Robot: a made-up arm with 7 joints.
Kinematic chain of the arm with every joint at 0, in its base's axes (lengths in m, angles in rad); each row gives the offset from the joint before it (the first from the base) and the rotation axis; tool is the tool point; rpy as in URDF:
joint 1: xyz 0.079 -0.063 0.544 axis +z
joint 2: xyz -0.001 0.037 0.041 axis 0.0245 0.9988 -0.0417
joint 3: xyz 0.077 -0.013 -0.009 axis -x
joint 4: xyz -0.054 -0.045 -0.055 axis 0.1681 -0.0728 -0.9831
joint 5: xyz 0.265 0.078 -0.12 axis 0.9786 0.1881 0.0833
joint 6: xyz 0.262 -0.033 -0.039 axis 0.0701 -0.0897 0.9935
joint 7: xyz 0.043 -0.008 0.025 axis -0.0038 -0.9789 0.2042
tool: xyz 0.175 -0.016 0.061 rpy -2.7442 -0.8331 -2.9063
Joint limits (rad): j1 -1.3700..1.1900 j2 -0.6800..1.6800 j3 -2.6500..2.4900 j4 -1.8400..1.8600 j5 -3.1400..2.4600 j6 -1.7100..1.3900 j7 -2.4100..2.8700
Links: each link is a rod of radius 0.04 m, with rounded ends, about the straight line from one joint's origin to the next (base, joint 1, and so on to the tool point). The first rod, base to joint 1, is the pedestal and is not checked.
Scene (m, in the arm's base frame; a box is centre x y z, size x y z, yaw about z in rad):
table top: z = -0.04
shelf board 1: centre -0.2 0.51 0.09 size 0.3 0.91 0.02 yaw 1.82
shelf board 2: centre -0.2 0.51 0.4 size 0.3 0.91 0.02 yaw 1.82
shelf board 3: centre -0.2 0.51 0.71 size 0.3 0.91 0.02 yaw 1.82
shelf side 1: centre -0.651 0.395 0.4 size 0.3 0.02 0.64 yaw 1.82
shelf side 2: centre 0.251 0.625 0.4 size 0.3 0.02 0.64 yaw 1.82
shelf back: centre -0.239 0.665 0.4 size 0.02 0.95 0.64 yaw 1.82
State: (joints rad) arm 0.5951 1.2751 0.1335 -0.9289 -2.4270 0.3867 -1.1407
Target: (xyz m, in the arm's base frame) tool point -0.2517 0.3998 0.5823
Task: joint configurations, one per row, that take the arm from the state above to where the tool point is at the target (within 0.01 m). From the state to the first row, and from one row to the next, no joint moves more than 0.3 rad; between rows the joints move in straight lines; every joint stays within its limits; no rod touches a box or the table.
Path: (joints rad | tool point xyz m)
1: 0.6436 1.3126 0.1912 -0.8767 -2.3966 0.2789 -1.3861 | -0.2234 0.3704 0.2279
2: 0.6921 1.3501 0.2489 -0.8244 -2.3661 0.1712 -1.6314 | -0.2076 0.3092 0.2281
3: 0.7406 1.3876 0.3067 -0.7722 -2.3357 0.0634 -1.8768 | -0.1914 0.2396 0.2320
4: 0.7167 1.3520 0.2108 -0.9849 -2.4040 -0.0361 -2.0343 | -0.2119 0.2676 0.3582
5: 0.6928 1.3164 0.1150 -1.1977 -2.4723 -0.1357 -2.1919 | -0.2157 0.2679 0.4784
6: 0.6690 1.2808 0.0192 -1.4104 -2.5406 -0.2352 -2.3494 | -0.2118 0.2428 0.5823
7: 0.6515 1.2822 0.0159 -1.3923 -2.5513 -0.1316 -2.1162 | -0.2151 0.2983 0.5918
8: 0.6340 1.2836 0.0126 -1.3741 -2.5619 -0.0279 -1.8830 | -0.2291 0.3517 0.5923
9: 0.6165 1.2850 0.0093 -1.3560 -2.5726 0.0757 -1.6497 | -0.2518 0.3998 0.5823

